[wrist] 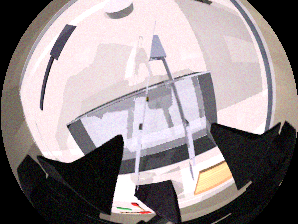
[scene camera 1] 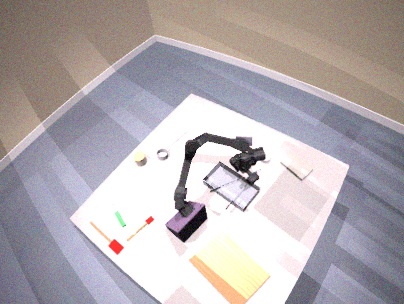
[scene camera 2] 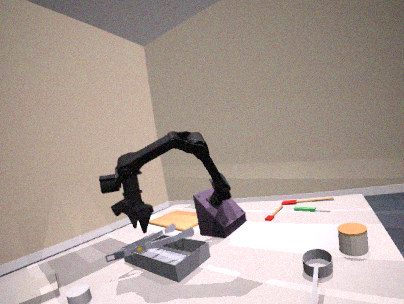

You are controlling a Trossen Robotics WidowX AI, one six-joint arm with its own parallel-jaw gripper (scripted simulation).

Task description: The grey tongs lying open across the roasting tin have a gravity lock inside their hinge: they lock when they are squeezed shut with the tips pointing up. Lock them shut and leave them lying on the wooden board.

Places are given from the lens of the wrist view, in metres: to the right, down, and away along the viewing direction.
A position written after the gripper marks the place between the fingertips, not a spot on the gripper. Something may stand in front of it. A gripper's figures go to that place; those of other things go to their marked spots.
gripper point(wrist: 170, 134): 0.02, 0.02, 0.09
roasting tin point(wrist: 163, 143): 0.03, 0.07, 0.25
wooden board point(wrist: 209, 178): 0.25, 0.27, 0.30
The marked spots on the wooden board and the roasting tin are 0.29 m apart.
